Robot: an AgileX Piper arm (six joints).
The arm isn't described. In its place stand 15 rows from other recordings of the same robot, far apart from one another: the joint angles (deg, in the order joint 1, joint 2, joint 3, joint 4, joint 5, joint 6), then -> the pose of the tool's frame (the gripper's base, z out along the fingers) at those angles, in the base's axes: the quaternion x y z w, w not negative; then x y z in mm.
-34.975, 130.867, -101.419, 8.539, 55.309, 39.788 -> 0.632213, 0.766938, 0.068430, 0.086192, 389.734, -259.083, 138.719
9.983, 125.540, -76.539, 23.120, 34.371, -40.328 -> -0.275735, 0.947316, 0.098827, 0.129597, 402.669, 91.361, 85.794
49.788, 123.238, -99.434, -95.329, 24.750, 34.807 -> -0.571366, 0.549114, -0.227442, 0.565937, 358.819, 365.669, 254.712
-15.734, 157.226, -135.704, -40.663, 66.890, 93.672 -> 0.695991, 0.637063, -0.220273, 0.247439, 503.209, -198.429, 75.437
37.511, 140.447, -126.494, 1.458, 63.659, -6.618 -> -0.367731, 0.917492, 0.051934, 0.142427, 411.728, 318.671, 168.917
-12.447, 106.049, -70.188, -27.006, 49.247, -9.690 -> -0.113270, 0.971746, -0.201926, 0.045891, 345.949, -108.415, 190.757
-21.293, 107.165, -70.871, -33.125, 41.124, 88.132 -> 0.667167, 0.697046, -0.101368, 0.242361, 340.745, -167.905, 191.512
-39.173, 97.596, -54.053, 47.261, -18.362, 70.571 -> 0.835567, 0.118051, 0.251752, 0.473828, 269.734, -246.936, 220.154
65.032, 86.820, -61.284, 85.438, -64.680, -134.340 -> -0.396198, 0.619992, -0.361475, 0.572690, 202.721, 241.117, 332.191
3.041, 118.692, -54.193, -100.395, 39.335, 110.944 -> 0.145316, 0.884922, -0.280904, 0.341892, 362.844, -37.538, 91.920
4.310, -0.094, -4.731, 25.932, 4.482, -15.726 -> 0.021413, 0.670177, 0.104642, 0.734475, 50.964, 6.960, 234.761
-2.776, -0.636, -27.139, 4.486, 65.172, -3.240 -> -0.006256, 0.875620, 0.013729, 0.482766, -6.855, 6.800, 264.144
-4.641, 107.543, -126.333, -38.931, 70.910, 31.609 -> 0.285993, 0.829815, -0.243428, 0.412745, 391.068, -85.962, 452.669
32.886, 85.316, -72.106, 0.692, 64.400, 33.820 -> 0.009813, 0.988447, 0.087923, 0.123071, 246.297, 160.432, 306.711
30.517, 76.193, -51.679, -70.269, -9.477, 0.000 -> -0.643293, 0.474074, -0.143528, 0.583805, 251.352, 164.530, 318.184
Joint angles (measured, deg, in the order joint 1, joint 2, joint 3, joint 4, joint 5, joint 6), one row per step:
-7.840 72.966 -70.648 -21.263 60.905 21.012
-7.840 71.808 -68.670 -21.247 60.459 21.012
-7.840 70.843 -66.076 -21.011 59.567 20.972
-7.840 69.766 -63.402 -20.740 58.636 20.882
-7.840 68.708 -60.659 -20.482 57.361 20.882
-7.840 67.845 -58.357 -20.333 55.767 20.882
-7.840 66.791 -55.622 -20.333 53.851 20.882
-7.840 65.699 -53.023 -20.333 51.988 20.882
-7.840 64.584 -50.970 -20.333 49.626 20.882
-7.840 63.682 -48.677 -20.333 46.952 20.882
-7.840 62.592 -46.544 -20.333 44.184 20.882
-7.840 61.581 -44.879 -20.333 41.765 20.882
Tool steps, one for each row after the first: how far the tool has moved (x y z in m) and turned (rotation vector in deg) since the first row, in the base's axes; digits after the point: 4 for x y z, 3 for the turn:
-0.0056 0.0009 -0.0049 0.065 0.399 0.162
-0.0103 0.0021 -0.0137 0.382 1.172 0.521
-0.0156 0.0035 -0.0225 0.711 1.889 0.923
-0.0206 0.0049 -0.0316 1.047 2.338 1.365
-0.0242 0.0061 -0.0390 1.211 2.261 1.914
-0.0288 0.0073 -0.0477 1.241 2.145 2.579
-0.0335 0.0086 -0.0556 1.268 1.902 3.224
-0.0369 0.0099 -0.0603 1.160 0.633 4.050
-0.0396 0.0112 -0.0669 1.112 -0.484 4.978
-0.0427 0.0127 -0.0719 1.010 -2.035 5.938
-0.0453 0.0141 -0.0751 0.885 -3.645 6.778

